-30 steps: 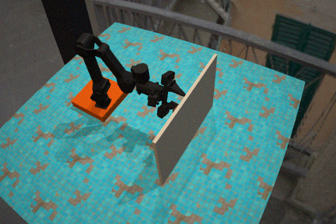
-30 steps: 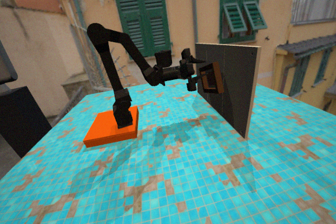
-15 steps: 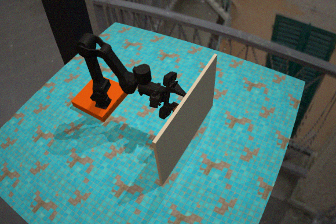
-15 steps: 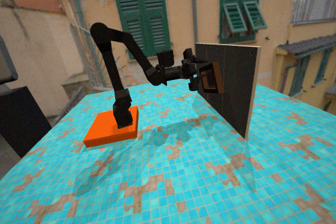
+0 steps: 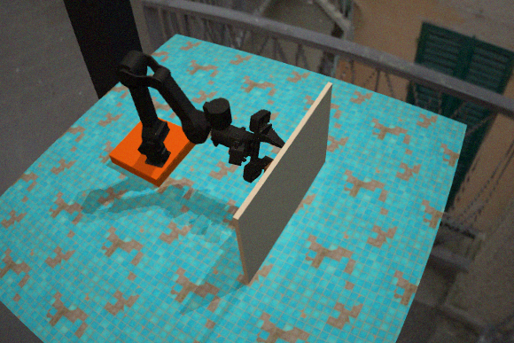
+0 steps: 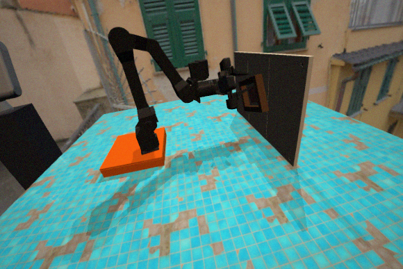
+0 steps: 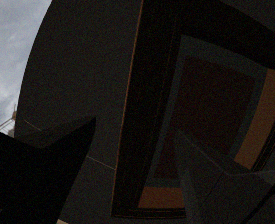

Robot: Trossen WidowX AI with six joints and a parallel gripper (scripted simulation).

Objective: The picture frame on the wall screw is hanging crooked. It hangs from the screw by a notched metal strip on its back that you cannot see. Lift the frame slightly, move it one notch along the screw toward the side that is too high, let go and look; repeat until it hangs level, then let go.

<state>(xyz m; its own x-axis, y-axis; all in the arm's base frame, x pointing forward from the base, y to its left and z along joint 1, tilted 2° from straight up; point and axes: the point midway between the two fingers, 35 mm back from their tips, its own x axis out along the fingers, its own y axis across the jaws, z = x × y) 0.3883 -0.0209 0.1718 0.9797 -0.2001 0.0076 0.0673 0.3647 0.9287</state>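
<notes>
Right now my gripper tip is 2 cm to the left of the brown picture frame and 5 cm above it. From my gripper tip the other things lie so: wall panel 1 cm ahead, 3 cm to the right, 6 cm below.
</notes>
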